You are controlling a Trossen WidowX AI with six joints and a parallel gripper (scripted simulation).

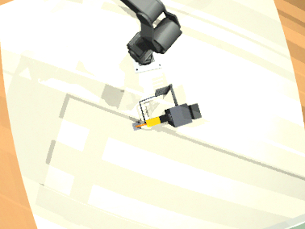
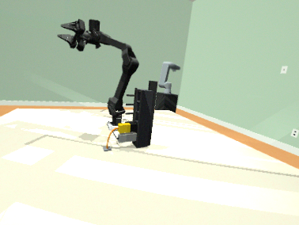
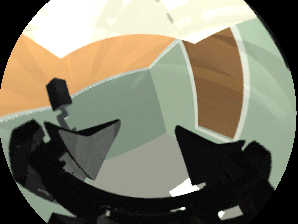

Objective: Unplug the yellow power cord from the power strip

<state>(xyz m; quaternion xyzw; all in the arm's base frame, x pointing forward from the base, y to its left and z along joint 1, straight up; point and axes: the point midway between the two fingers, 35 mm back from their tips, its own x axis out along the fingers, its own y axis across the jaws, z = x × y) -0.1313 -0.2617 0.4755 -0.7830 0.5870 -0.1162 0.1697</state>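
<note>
Now: the yellow plug 400 mm below my gripper tip, 370 mm ahead of it and 270 mm to the left of it.
</note>
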